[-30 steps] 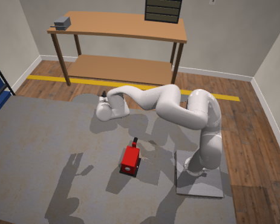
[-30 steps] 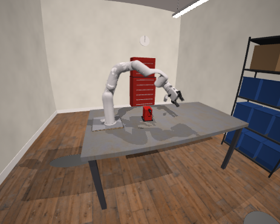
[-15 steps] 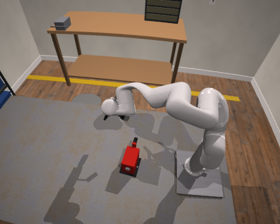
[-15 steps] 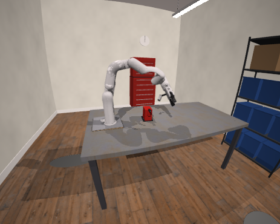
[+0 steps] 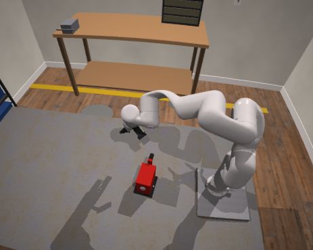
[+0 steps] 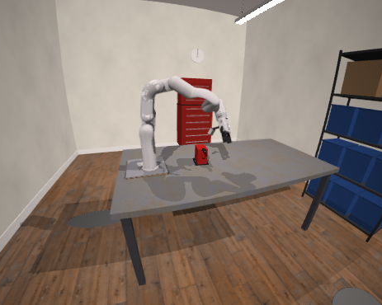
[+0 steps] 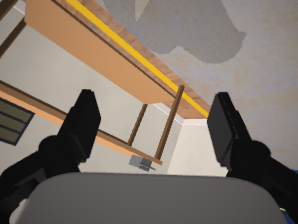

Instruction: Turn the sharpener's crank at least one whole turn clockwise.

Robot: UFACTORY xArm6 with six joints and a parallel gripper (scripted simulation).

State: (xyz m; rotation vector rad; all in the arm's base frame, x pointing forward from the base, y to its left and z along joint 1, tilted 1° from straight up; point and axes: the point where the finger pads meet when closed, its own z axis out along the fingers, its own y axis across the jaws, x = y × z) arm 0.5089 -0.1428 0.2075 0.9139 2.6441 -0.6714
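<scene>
Now: hand 120 mm past the crank knob, 110 mm to the right of it and 100 mm above it.
</scene>
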